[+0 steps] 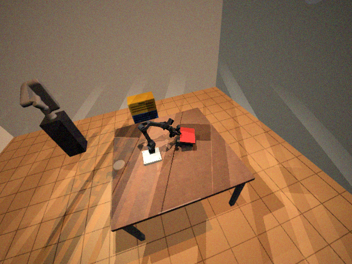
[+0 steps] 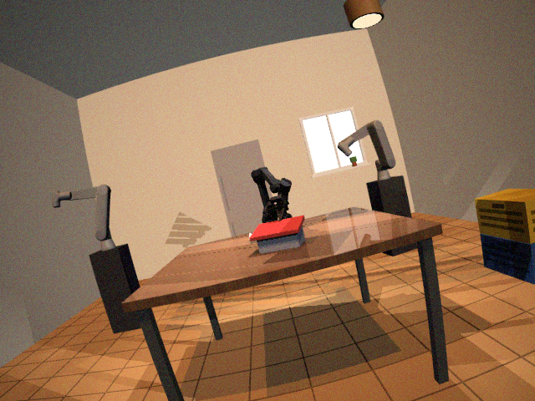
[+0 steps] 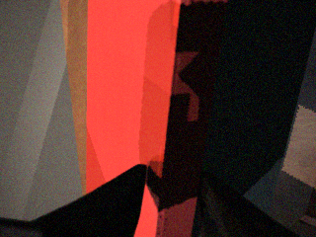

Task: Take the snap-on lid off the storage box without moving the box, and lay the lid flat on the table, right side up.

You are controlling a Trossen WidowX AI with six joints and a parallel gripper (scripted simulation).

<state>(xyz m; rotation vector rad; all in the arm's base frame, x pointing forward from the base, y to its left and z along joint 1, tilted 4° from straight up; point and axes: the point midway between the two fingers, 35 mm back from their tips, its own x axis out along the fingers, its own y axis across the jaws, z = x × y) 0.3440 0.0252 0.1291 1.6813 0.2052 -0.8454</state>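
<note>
The red lid is 7 cm ahead of my gripper tip, 3 cm to the right of it and 1 cm below it. Round my gripper tip: grey storage box (6 cm ahead, 3 cm to the right, 7 cm below).
</note>
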